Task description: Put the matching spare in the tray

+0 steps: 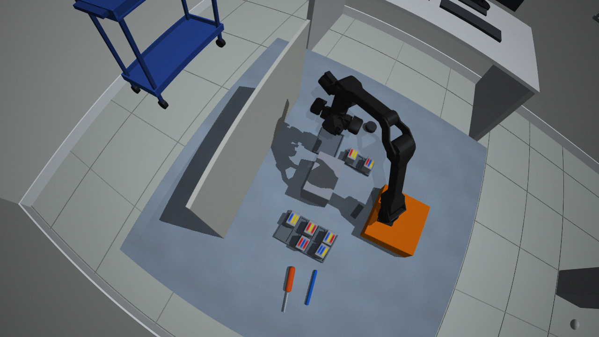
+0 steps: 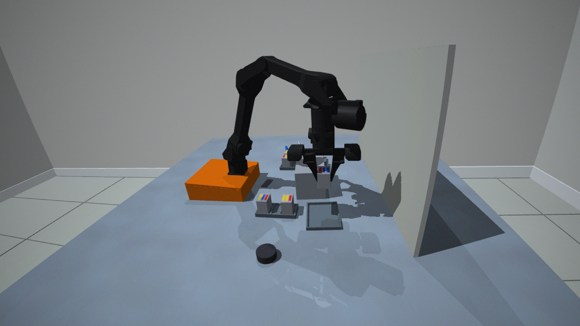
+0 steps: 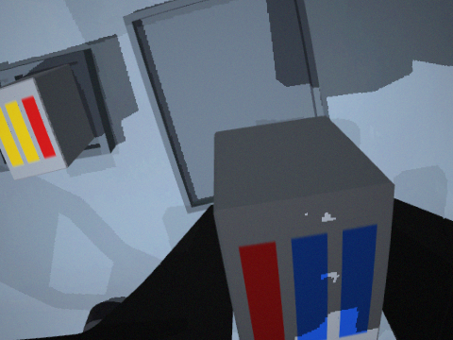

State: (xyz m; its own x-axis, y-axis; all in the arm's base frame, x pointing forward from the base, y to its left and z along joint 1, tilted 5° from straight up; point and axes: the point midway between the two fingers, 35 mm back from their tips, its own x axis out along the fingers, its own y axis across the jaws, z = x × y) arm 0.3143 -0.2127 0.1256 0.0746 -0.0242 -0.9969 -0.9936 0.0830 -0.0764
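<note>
My gripper tip is 10 mm past the dark tray and 120 mm above it. Round my gripper tip: grey spare (20 mm above); black puck (150 mm behind, 160 mm to the right, 110 mm below); mounted unit (40 mm behind, 190 mm to the left, 70 mm below).
</note>
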